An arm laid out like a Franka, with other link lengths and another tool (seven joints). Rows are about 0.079 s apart.
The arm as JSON. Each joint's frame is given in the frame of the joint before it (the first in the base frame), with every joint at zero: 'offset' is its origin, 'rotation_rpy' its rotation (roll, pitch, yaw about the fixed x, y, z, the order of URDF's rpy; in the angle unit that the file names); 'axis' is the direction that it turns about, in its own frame. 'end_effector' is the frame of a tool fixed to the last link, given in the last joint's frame.
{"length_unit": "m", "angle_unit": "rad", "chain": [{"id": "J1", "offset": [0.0, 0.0, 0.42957], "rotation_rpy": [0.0, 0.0, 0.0], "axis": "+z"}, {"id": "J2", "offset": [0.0, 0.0, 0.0], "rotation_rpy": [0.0, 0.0, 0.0], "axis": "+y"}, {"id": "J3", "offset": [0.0, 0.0, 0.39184], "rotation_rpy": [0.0, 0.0, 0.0], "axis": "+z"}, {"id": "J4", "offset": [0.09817, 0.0, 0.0], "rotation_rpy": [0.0, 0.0, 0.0], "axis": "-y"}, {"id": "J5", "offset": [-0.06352, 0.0, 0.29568], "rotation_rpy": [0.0, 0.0, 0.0], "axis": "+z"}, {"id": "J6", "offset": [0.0, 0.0, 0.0], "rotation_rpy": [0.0, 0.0, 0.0], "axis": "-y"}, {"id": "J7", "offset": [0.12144, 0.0, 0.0], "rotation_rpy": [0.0, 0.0, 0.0], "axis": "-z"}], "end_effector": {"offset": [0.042, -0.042, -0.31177], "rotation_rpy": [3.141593, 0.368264, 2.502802]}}
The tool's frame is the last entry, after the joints.
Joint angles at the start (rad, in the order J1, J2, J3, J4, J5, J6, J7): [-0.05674, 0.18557, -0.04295, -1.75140, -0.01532, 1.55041, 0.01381]
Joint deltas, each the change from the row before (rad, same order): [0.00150, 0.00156, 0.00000, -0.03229, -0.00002, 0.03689, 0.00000]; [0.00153, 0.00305, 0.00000, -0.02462, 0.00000, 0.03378, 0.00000]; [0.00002, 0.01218, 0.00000, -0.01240, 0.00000, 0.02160, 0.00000]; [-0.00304, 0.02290, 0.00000, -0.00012, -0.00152, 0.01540, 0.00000]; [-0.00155, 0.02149, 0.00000, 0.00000, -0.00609, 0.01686, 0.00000]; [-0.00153, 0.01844, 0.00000, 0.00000, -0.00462, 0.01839, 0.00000]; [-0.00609, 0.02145, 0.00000, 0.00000, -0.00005, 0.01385, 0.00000]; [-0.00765, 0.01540, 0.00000, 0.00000, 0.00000, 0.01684, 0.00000]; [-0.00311, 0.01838, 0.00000, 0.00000, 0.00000, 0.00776, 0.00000]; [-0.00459, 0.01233, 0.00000, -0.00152, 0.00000, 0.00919, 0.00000]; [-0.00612, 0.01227, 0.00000, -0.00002, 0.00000, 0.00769, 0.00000]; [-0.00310, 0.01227, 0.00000, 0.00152, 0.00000, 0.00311, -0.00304]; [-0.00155, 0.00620, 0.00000, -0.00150, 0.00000, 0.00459, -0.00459]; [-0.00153, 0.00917, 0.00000, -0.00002, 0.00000, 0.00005, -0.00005]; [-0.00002, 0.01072, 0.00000, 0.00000, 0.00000, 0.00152, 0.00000]
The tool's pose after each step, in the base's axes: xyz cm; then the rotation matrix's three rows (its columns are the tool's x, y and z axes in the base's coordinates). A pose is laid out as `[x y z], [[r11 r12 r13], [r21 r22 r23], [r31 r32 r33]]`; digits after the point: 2 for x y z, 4 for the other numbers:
[49.41 -9.61 39.07], [[-0.7670 0.6329 -0.1054], [0.6379 0.7345 -0.2314], [-0.0691 -0.2447 -0.9671]]
[49.58 -9.55 38.22], [[-0.7679 0.6328 -0.0990], [0.6362 0.7357 -0.2321], [-0.0741 -0.2412 -0.9676]]
[49.75 -9.57 37.28], [[-0.7684 0.6318 -0.1018], [0.6359 0.7360 -0.2322], [-0.0718 -0.2432 -0.9673]]
[50.11 -9.80 36.18], [[-0.7677 0.6314 -0.1098], [0.6374 0.7343 -0.2334], [-0.0668 -0.2492 -0.9662]]
[50.52 -10.10 35.17], [[-0.7691 0.6288 -0.1144], [0.6356 0.7340 -0.2391], [-0.0663 -0.2566 -0.9642]]
[51.00 -10.36 34.30], [[-0.7700 0.6277 -0.1146], [0.6343 0.7337 -0.2436], [-0.0688 -0.2603 -0.9631]]
[51.22 -10.70 33.23], [[-0.7670 0.6297 -0.1233], [0.6386 0.7302 -0.2429], [-0.0629 -0.2650 -0.9622]]
[51.57 -11.14 32.48], [[-0.7623 0.6352 -0.1237], [0.6440 0.7256 -0.2425], [-0.0643 -0.2646 -0.9622]]
[51.60 -11.31 31.54], [[-0.7612 0.6344 -0.1346], [0.6462 0.7240 -0.2416], [-0.0559 -0.2709 -0.9610]]
[51.66 -11.56 30.87], [[-0.7586 0.6363 -0.1401], [0.6494 0.7213 -0.2408], [-0.0522 -0.2737 -0.9604]]
[51.70 -11.90 30.24], [[-0.7551 0.6392 -0.1459], [0.6538 0.7176 -0.2398], [-0.0486 -0.2765 -0.9598]]
[51.70 -12.05 29.65], [[-0.7553 0.6372 -0.1532], [0.6541 0.7180 -0.2381], [-0.0417 -0.2800 -0.9591]]
[51.71 -12.12 29.28], [[-0.7572 0.6344 -0.1555], [0.6520 0.7204 -0.2364], [-0.0380 -0.2804 -0.9591]]
[51.56 -12.18 28.79], [[-0.7566 0.6329 -0.1646], [0.6532 0.7197 -0.2354], [-0.0305 -0.2856 -0.9579]]
[51.46 -12.18 28.23], [[-0.7568 0.6302 -0.1733], [0.6532 0.7199 -0.2346], [-0.0230 -0.2908 -0.9565]]

